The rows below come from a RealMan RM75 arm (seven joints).
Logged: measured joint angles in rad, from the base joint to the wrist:
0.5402 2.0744 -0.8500 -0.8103 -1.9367 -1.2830 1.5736
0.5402 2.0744 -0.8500 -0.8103 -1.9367 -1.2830 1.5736
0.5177 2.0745 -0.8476 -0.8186 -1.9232 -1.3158 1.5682
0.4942 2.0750 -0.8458 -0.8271 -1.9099 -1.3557 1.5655
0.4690 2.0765 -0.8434 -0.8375 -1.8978 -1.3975 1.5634
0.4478 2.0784 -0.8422 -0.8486 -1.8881 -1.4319 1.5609
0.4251 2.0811 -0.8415 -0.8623 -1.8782 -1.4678 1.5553
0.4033 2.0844 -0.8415 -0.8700 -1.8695 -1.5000 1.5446
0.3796 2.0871 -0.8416 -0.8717 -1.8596 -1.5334 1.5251
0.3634 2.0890 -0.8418 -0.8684 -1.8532 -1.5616 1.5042
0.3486 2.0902 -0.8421 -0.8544 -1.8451 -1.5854 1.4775
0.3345 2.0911 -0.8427 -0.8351 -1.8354 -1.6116 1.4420
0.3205 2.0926 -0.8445 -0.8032 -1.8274 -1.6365 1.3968
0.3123 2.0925 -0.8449 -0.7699 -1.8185 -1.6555 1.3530
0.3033 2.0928 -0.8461 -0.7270 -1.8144 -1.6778 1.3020
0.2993 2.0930 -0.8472 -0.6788 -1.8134 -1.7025 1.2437
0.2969 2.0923 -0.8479 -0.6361 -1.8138 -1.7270 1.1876
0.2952 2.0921 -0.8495 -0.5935 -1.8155 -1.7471 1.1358
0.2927 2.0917 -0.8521 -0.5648 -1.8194 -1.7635 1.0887
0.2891 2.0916 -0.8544 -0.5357 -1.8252 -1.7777 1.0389
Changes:
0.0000 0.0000 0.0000 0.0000 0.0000 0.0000 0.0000
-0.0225 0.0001 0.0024 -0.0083 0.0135 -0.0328 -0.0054
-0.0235 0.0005 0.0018 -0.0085 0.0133 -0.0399 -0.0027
-0.0252 0.0015 0.0024 -0.0104 0.0121 -0.0418 -0.0021
-0.0212 0.0019 0.0012 -0.0111 0.0097 -0.0344 -0.0025
-0.0227 0.0027 0.0007 -0.0137 0.0099 -0.0359 -0.0056
-0.0218 0.0033 0.0000 -0.0077 0.0087 -0.0322 -0.0107
-0.0237 0.0027 -0.0001 -0.0017 0.0099 -0.0334 -0.0195
-0.0162 0.0019 -0.0002 0.0033 0.0064 -0.0282 -0.0209
-0.0148 0.0012 -0.0003 0.0140 0.0081 -0.0238 -0.0267
-0.0141 0.0009 -0.0006 0.0193 0.0097 -0.0262 -0.0355
-0.0140 0.0015 -0.0018 0.0319 0.0080 -0.0249 -0.0452
-0.0082 -0.0001 -0.0004 0.0333 0.0089 -0.0190 -0.0438
-0.0090 0.0003 -0.0012 0.0429 0.0041 -0.0223 -0.0510
-0.0040 0.0002 -0.0011 0.0482 0.0010 -0.0247 -0.0583
-0.0024 -0.0007 -0.0007 0.0427 -0.0004 -0.0245 -0.0561
-0.0017 -0.0002 -0.0016 0.0426 -0.0017 -0.0201 -0.0518
-0.0025 -0.0004 -0.0026 0.0287 -0.0039 -0.0164 -0.0471
-0.0036 -0.0001 -0.0023 0.0291 -0.0058 -0.0142 -0.0498

